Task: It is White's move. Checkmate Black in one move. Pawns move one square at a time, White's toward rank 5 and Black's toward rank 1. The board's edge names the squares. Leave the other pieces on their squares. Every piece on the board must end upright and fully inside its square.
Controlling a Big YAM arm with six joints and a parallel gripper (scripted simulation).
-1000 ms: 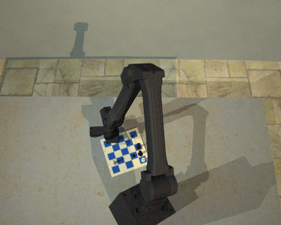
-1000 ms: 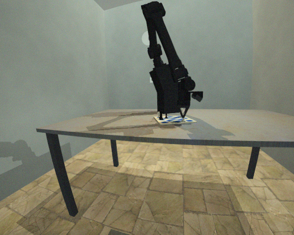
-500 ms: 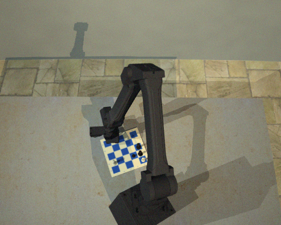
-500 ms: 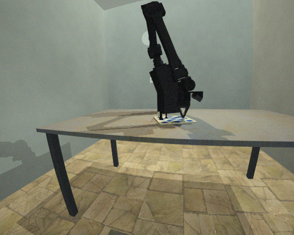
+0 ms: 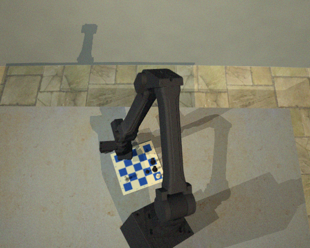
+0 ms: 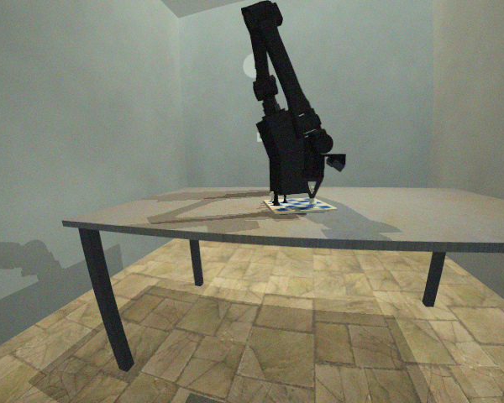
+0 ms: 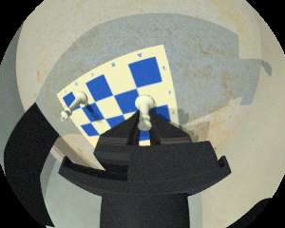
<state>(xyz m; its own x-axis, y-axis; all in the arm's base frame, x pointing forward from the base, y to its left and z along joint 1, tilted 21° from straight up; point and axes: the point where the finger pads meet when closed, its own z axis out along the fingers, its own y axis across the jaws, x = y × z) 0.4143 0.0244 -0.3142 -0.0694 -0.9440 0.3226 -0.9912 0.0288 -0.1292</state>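
My hand is 5 cm past the chessboard, 5 cm to the left of it and 4 cm above it.
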